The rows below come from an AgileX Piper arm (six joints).
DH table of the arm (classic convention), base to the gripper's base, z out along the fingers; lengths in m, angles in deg. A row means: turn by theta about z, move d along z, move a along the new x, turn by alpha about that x. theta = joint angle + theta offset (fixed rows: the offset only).
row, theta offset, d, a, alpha
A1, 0, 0.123, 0, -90
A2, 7.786, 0, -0.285, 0
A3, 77.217, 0, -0.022, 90
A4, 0, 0.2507, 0, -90
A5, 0, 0, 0, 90
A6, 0, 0.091, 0, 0
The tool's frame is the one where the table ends.
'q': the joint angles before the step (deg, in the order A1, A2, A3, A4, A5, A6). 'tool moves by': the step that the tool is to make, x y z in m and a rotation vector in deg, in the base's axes. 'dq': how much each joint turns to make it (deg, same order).
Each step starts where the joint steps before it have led.
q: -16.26, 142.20, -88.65, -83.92, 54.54, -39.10
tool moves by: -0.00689, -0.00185, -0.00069, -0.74, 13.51, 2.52
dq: -0.18, 0.21, -0.24, 3.34, 3.33, -14.99
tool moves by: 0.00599, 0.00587, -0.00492, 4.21, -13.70, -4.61
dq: 0.37, 0.00, -0.06, 1.21, -4.66, 13.68
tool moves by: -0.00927, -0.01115, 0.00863, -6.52, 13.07, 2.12
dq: -0.84, 0.00, 0.00, -2.52, 7.19, -11.51
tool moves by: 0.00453, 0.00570, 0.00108, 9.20, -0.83, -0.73
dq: -0.06, -1.11, -1.60, 10.35, -4.96, -6.94
